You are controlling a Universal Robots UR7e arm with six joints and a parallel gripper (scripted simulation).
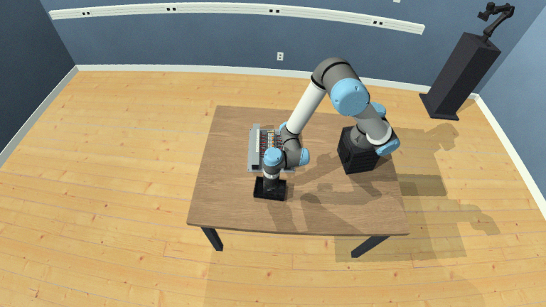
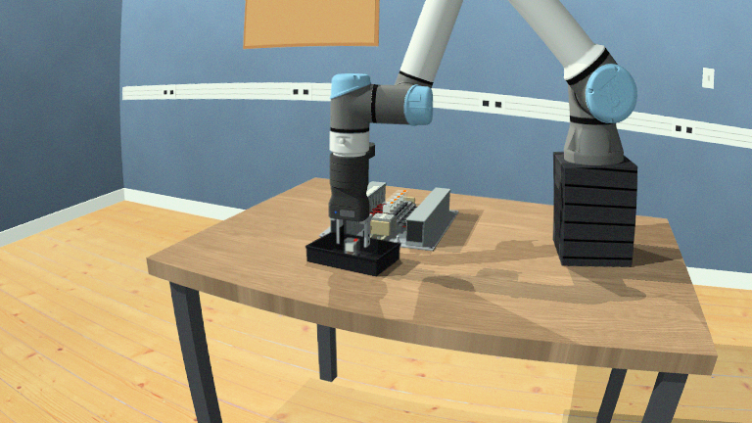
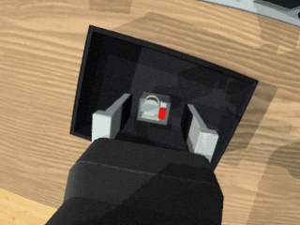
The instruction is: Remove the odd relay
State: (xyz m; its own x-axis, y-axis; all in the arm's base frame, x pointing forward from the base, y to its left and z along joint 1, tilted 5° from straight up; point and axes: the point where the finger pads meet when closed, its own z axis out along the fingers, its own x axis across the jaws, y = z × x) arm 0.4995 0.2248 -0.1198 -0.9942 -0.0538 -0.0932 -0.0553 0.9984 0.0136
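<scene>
The relay lies 30 mm below my hand. From my hand the other things lie so: relay panel: 10 mm ahead, 270 mm to the right, 20 mm below; black parts tray: 40 mm below.
</scene>
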